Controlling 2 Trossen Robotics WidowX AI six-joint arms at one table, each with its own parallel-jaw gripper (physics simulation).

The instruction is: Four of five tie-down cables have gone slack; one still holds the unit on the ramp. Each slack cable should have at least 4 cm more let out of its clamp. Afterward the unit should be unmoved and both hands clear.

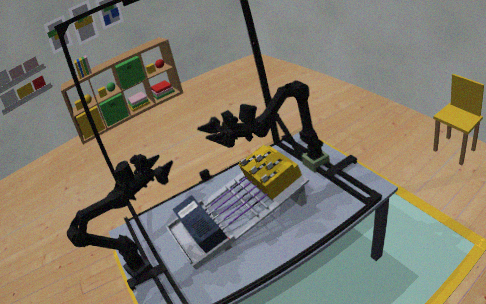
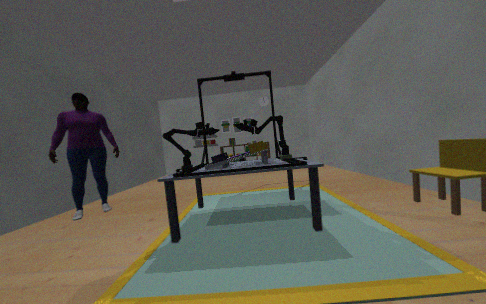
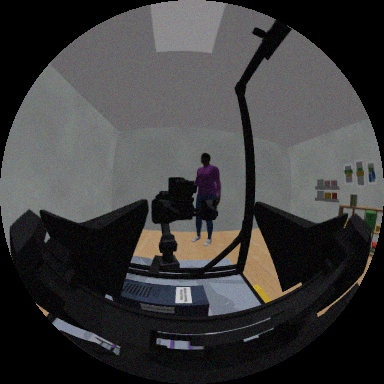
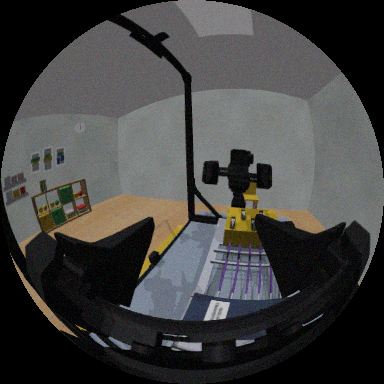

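Note:
The dark blue unit [image 1: 200, 222] [image 3: 165, 296] [image 4: 245, 309] with a white label sits low on the white ramp [image 1: 184, 242] [image 4: 206, 276]. Several purple cables [image 4: 236, 270] run side by side from it up to the yellow clamp block [image 1: 280, 182] [image 2: 258, 148] [image 4: 242, 236], which has small levers on top. Which cables are slack cannot be told. My left gripper [image 1: 205, 133] [image 4: 235, 163] is open and empty, raised beyond the block. My right gripper [image 1: 162, 167] [image 4: 205, 221] is open and empty, raised beyond the unit. Neither touches the cables or unit.
Grey crossbars [image 4: 242, 263] lie across the ramp by the cables. A black frame [image 1: 256, 50] [image 2: 201, 115] [image 3: 250, 150] [image 4: 189, 135] rises over the table [image 1: 320, 220]. A small black block [image 1: 205, 174] is at the table's far edge. A person [image 2: 85, 127] [image 3: 207, 182] stands farther off.

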